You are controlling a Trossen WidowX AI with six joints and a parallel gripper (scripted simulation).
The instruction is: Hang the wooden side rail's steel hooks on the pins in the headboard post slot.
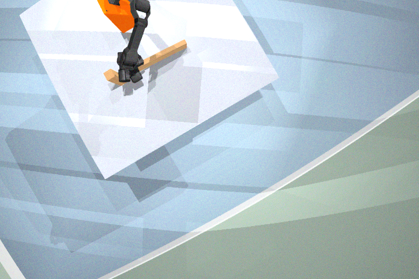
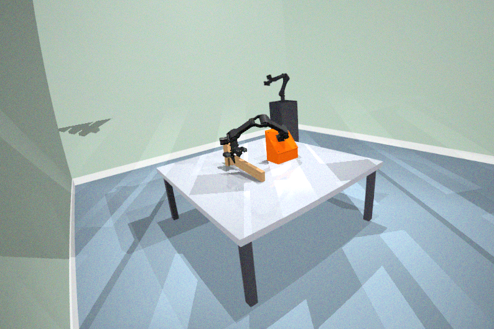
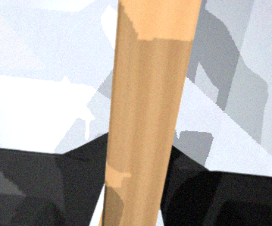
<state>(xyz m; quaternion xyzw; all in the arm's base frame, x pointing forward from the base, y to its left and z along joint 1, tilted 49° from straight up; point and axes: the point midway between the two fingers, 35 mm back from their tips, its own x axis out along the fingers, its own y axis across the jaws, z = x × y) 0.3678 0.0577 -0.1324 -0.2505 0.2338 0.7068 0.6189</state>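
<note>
Right now the headboard post is 10 mm ahead of my gripper tip, 120 mm to the right of it and 40 mm above it.
</note>
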